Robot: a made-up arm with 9 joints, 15 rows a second.
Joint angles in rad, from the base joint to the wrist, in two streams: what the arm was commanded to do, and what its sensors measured. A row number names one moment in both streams.
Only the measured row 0 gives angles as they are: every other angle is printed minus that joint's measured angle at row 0.
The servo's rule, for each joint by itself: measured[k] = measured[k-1] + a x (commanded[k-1-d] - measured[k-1]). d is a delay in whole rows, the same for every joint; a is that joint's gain. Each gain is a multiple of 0.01, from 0.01 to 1. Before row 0 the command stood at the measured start. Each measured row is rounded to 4 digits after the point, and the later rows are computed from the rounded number. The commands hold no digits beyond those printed.
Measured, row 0: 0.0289 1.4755 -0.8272 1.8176 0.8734 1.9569 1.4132 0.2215 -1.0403
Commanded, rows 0 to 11: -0.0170 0.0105 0.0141 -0.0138 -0.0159 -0.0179 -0.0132 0.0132 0.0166; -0.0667 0.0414 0.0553 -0.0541 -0.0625 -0.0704 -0.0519 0.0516 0.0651; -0.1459 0.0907 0.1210 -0.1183 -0.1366 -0.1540 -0.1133 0.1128 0.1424; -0.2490 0.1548 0.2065 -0.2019 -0.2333 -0.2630 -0.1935 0.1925 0.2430; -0.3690 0.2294 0.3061 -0.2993 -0.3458 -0.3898 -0.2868 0.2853 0.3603; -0.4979 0.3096 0.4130 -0.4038 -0.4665 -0.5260 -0.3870 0.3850 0.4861; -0.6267 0.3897 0.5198 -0.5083 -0.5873 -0.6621 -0.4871 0.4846 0.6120; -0.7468 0.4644 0.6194 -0.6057 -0.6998 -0.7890 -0.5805 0.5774 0.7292; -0.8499 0.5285 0.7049 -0.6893 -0.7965 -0.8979 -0.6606 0.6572 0.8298; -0.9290 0.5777 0.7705 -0.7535 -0.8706 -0.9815 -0.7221 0.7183 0.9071; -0.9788 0.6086 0.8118 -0.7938 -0.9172 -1.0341 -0.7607 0.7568 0.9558; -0.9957 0.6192 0.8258 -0.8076 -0.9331 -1.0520 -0.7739 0.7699 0.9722
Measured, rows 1 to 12: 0.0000 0.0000 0.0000 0.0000 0.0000 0.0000 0.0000 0.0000 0.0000; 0.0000 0.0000 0.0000 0.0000 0.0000 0.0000 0.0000 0.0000 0.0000; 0.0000 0.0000 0.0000 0.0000 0.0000 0.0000 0.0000 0.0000 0.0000; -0.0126 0.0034 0.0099 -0.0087 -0.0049 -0.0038 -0.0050 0.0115 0.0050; -0.0526 0.0156 0.0417 -0.0373 -0.0228 -0.0178 -0.0228 0.0464 0.0230; -0.1216 0.0396 0.0972 -0.0883 -0.0581 -0.0464 -0.0572 0.1042 0.0588; -0.2159 0.0765 0.1737 -0.1599 -0.1124 -0.0919 -0.1090 0.1810 0.1141; -0.3292 0.1254 0.2664 -0.2477 -0.1848 -0.1545 -0.1766 0.2717 0.1880; -0.4540 0.1843 0.3690 -0.3460 -0.2721 -0.2325 -0.2566 0.3703 0.2774; -0.5818 0.2500 0.4746 -0.4482 -0.3698 -0.3227 -0.3442 0.4697 0.3778; -0.7039 0.3186 0.5760 -0.5474 -0.4721 -0.4206 -0.4340 0.5634 0.4832; -0.8119 0.3858 0.6662 -0.6368 -0.5727 -0.5208 -0.5201 0.6450 0.5872
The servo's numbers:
d 3
a 0.74 0.32 0.70 0.63 0.31 0.21 0.38 0.87 0.30

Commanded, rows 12 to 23: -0.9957 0.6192 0.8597 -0.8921 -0.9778 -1.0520 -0.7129 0.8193 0.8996; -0.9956 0.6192 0.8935 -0.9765 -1.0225 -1.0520 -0.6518 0.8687 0.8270; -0.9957 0.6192 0.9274 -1.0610 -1.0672 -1.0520 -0.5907 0.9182 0.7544; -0.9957 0.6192 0.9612 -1.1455 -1.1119 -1.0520 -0.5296 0.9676 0.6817; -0.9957 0.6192 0.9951 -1.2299 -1.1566 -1.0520 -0.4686 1.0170 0.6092; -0.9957 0.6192 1.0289 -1.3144 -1.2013 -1.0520 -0.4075 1.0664 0.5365; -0.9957 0.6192 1.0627 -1.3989 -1.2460 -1.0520 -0.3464 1.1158 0.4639; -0.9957 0.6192 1.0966 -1.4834 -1.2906 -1.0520 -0.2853 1.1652 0.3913; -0.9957 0.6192 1.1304 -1.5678 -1.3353 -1.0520 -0.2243 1.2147 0.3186; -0.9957 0.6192 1.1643 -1.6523 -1.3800 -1.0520 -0.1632 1.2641 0.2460; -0.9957 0.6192 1.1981 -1.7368 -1.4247 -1.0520 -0.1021 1.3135 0.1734; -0.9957 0.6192 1.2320 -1.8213 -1.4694 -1.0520 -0.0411 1.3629 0.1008
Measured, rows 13 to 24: -0.8986 0.4472 0.7392 -0.7103 -0.6650 -0.6175 -0.5969 0.7088 0.6832; -0.9579 0.4988 0.7900 -0.7629 -0.7432 -0.7050 -0.6591 0.7506 0.7650; -0.9859 0.5373 0.8151 -0.7911 -0.8021 -0.7779 -0.7027 0.7674 0.8272; -0.9932 0.5635 0.8463 -0.8547 -0.8566 -0.8355 -0.7066 0.8126 0.8489; -0.9950 0.5813 0.8793 -0.9314 -0.9080 -0.8810 -0.6858 0.8614 0.8423; -0.9955 0.5934 0.9130 -1.0130 -0.9574 -0.9169 -0.6497 0.9108 0.8159; -0.9956 0.6017 0.9467 -1.0965 -1.0053 -0.9453 -0.6041 0.9602 0.7756; -0.9957 0.6073 0.9806 -1.1805 -1.0522 -0.9677 -0.5526 1.0096 0.7257; -0.9957 0.6111 1.0144 -1.2649 -1.0984 -0.9854 -0.4975 1.0590 0.6689; -0.9957 0.6137 1.0482 -1.3493 -1.1442 -0.9994 -0.4401 1.1084 0.6074; -0.9957 0.6155 1.0821 -1.4338 -1.1896 -1.0104 -0.3813 1.1578 0.5426; -0.9957 0.6167 1.1159 -1.5182 -1.2348 -1.0191 -0.3216 1.2073 0.4754
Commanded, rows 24 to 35: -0.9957 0.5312 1.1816 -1.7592 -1.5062 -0.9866 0.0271 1.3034 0.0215; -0.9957 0.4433 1.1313 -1.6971 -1.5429 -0.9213 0.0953 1.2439 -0.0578; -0.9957 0.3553 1.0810 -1.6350 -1.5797 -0.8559 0.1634 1.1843 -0.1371; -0.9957 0.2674 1.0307 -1.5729 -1.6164 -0.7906 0.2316 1.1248 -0.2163; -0.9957 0.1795 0.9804 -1.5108 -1.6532 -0.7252 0.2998 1.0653 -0.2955; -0.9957 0.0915 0.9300 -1.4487 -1.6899 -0.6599 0.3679 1.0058 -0.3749; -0.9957 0.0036 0.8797 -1.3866 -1.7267 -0.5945 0.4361 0.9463 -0.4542; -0.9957 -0.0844 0.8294 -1.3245 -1.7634 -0.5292 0.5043 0.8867 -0.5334; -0.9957 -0.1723 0.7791 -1.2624 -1.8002 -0.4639 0.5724 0.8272 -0.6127; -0.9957 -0.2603 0.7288 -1.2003 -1.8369 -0.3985 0.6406 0.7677 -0.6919; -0.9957 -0.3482 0.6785 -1.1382 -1.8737 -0.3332 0.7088 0.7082 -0.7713; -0.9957 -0.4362 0.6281 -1.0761 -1.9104 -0.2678 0.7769 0.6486 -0.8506
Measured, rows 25 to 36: -0.9957 0.6175 1.1498 -1.6027 -1.2798 -1.0260 -0.2614 1.2567 0.4066; -0.9957 0.6180 1.1836 -1.6872 -1.3247 -1.0315 -0.2009 1.3061 0.3366; -0.9957 0.6184 1.2175 -1.7717 -1.3696 -1.0358 -0.1402 1.3555 0.2659; -0.9957 0.5905 1.1924 -1.7638 -1.4119 -1.0255 -0.0766 1.3102 0.1926; -0.9957 0.5434 1.1496 -1.7218 -1.4525 -1.0036 -0.0113 1.2525 0.1175; -0.9957 0.4832 1.1016 -1.6671 -1.4919 -0.9726 0.0551 1.1932 0.0411; -0.9957 0.4141 1.0520 -1.6078 -1.5305 -0.9344 0.1222 1.1337 -0.0361; -0.9957 0.3390 1.0019 -1.5467 -1.5685 -0.8905 0.1897 1.0742 -0.1139; -0.9957 0.2598 0.9516 -1.4850 -1.6061 -0.8421 0.2574 1.0147 -0.1922; -0.9957 0.1778 0.9013 -1.4230 -1.6435 -0.7901 0.3253 0.9552 -0.2708; -0.9957 0.0939 0.8510 -1.3609 -1.6807 -0.7353 0.3933 0.8956 -0.3496; -0.9957 0.0087 0.8007 -1.2988 -1.7177 -0.6783 0.4614 0.8361 -0.4285
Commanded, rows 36 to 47: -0.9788 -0.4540 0.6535 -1.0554 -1.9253 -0.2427 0.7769 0.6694 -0.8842; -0.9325 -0.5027 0.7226 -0.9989 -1.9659 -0.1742 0.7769 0.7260 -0.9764; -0.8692 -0.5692 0.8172 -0.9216 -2.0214 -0.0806 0.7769 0.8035 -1.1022; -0.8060 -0.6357 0.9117 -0.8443 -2.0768 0.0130 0.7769 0.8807 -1.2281; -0.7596 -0.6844 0.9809 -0.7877 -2.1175 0.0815 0.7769 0.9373 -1.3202; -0.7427 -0.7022 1.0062 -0.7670 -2.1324 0.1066 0.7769 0.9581 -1.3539; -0.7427 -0.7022 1.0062 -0.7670 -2.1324 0.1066 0.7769 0.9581 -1.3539; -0.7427 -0.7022 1.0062 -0.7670 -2.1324 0.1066 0.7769 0.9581 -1.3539; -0.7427 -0.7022 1.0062 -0.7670 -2.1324 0.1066 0.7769 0.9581 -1.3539; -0.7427 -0.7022 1.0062 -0.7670 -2.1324 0.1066 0.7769 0.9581 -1.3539; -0.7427 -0.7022 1.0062 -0.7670 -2.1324 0.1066 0.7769 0.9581 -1.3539; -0.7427 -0.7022 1.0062 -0.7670 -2.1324 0.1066 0.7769 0.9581 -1.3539
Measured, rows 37 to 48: -0.9957 -0.0774 0.7504 -1.2367 -1.7547 -0.6195 0.5295 0.7766 -0.5075; -0.9957 -0.1641 0.7001 -1.1746 -1.7916 -0.5594 0.5976 0.7171 -0.5866; -0.9957 -0.2512 0.6497 -1.1125 -1.8284 -0.4982 0.6657 0.6575 -0.6658; -0.9832 -0.3161 0.6524 -1.0765 -1.8584 -0.4445 0.7080 0.6679 -0.7313; -0.9457 -0.3758 0.7015 -1.0276 -1.8917 -0.3877 0.7342 0.7184 -0.8048; -0.8891 -0.4377 0.7825 -0.9608 -1.9319 -0.3232 0.7504 0.7924 -0.8940; -0.8276 -0.5011 0.8729 -0.8874 -1.9768 -0.2526 0.7605 0.8692 -0.9942; -0.7773 -0.5598 0.9485 -0.8246 -2.0204 -0.1824 0.7667 0.9284 -1.0920; -0.7517 -0.6054 0.9889 -0.7883 -2.0551 -0.1217 0.7706 0.9542 -1.1706; -0.7450 -0.6364 1.0010 -0.7749 -2.0791 -0.0738 0.7730 0.9576 -1.2256; -0.7433 -0.6575 1.0046 -0.7699 -2.0956 -0.0359 0.7745 0.9580 -1.2641; -0.7429 -0.6718 1.0057 -0.7681 -2.1070 -0.0060 0.7754 0.9581 -1.2910
